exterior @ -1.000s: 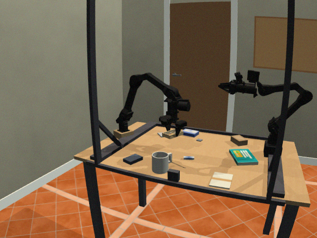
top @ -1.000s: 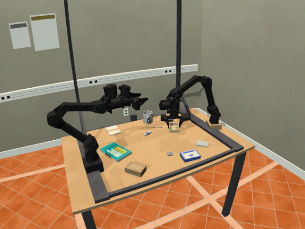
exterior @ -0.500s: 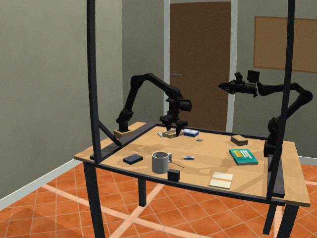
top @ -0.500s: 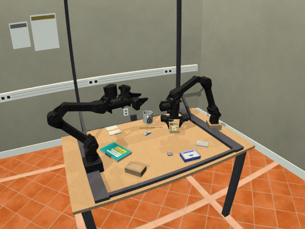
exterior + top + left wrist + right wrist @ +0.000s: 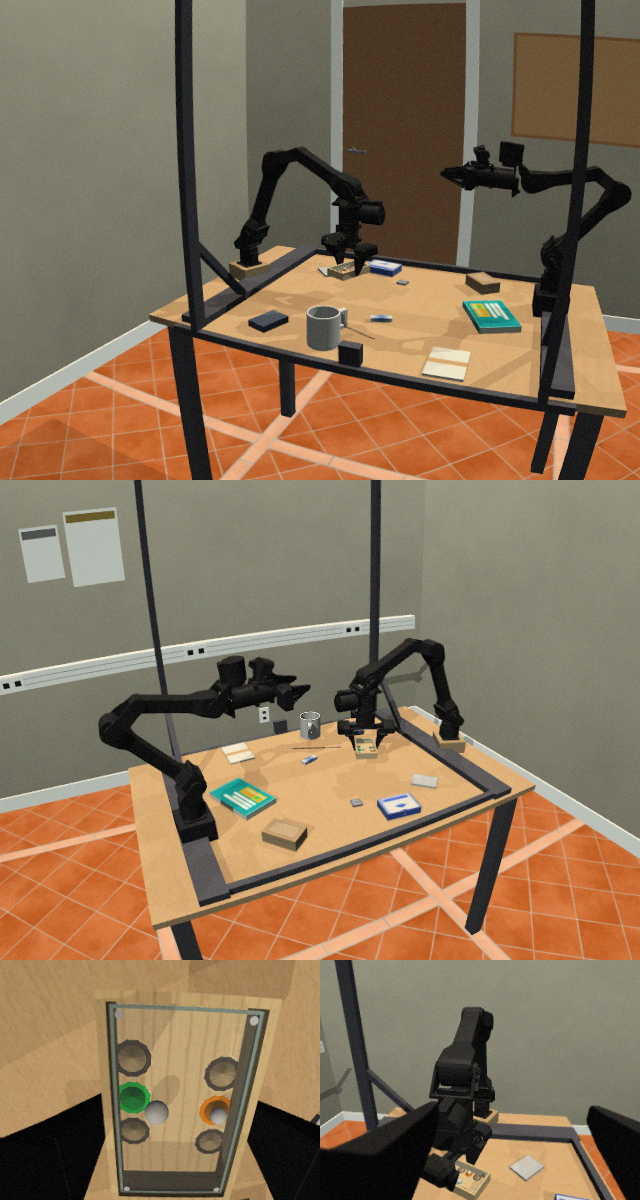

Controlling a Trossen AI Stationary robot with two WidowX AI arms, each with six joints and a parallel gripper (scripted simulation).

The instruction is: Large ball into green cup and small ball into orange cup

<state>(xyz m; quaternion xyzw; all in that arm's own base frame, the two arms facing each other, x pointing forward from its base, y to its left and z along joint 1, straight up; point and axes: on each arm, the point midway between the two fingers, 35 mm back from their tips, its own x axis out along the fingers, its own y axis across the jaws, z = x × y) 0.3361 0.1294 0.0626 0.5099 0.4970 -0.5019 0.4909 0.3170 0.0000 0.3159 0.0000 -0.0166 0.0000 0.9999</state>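
Right now my left hand is 3 cm above the covered wooden puzzle. Also, from my left hand: notepad: 34 cm to the right, 33 cm behind, 10 cm below; then grey square: 15 cm ahead, 14 cm to the right, 11 cm below.
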